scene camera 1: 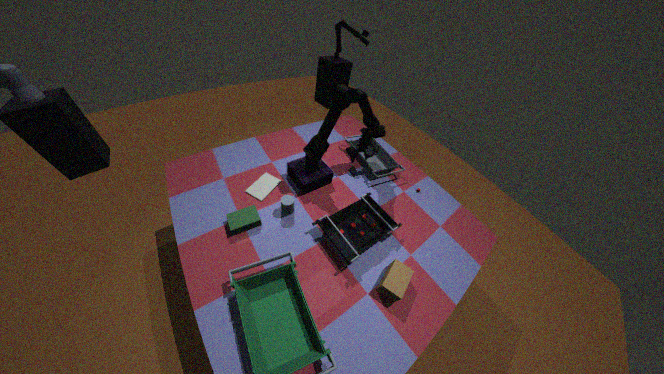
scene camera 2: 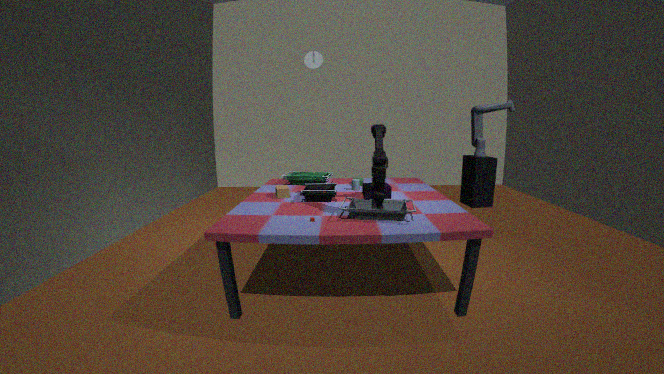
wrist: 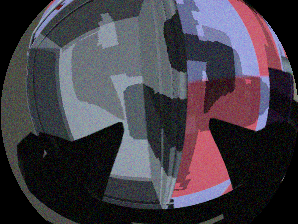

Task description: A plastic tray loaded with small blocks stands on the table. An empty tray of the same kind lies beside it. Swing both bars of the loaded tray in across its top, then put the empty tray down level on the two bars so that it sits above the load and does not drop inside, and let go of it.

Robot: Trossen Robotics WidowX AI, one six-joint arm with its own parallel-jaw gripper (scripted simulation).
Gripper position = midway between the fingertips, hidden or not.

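Here is my gripper [wrist: 168, 125], visible to me as I consider the scene. I can see a tan box [scene camera 1: 395, 281] as well, though in the wrist view the box is out of frame.
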